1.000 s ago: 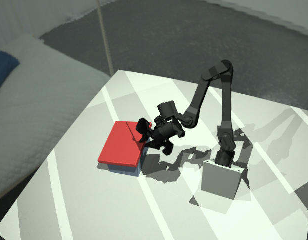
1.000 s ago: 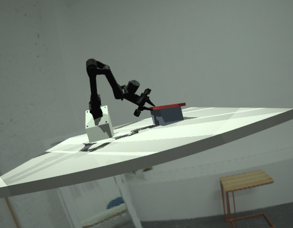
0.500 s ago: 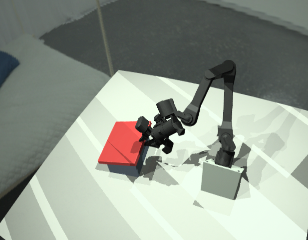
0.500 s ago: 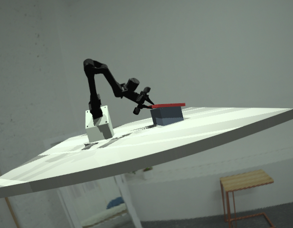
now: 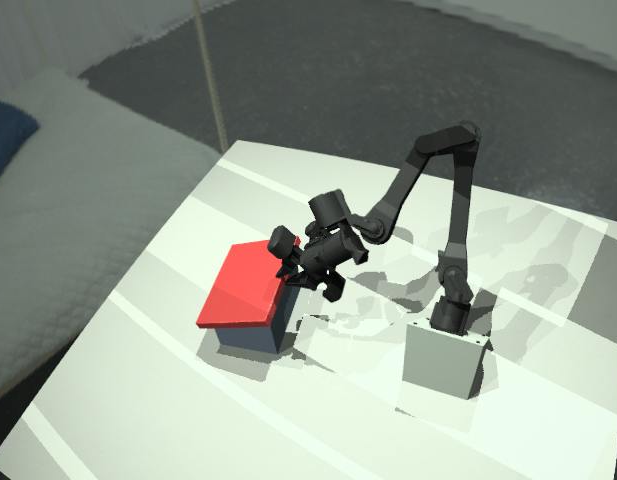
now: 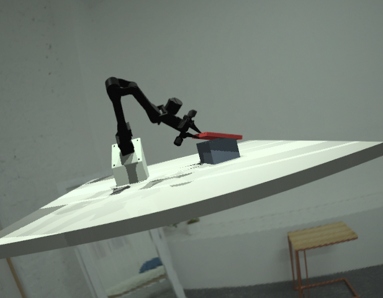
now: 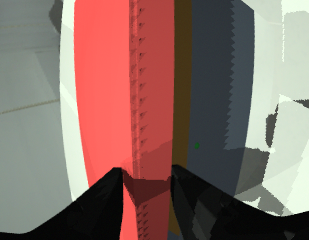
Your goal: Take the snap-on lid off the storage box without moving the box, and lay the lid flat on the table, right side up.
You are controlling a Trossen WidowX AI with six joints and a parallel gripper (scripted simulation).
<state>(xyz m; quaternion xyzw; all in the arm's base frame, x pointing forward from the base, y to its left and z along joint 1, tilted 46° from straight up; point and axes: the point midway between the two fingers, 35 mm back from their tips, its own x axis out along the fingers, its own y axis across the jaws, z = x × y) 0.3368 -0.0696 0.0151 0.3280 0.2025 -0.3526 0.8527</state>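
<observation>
My gripper tip is now 80 mm short of the red lid, 10 mm to the right of it and 20 mm above it. The rest, counted from my gripper tip: storage box 70 mm ahead, 10 mm to the left, 90 mm below.
</observation>
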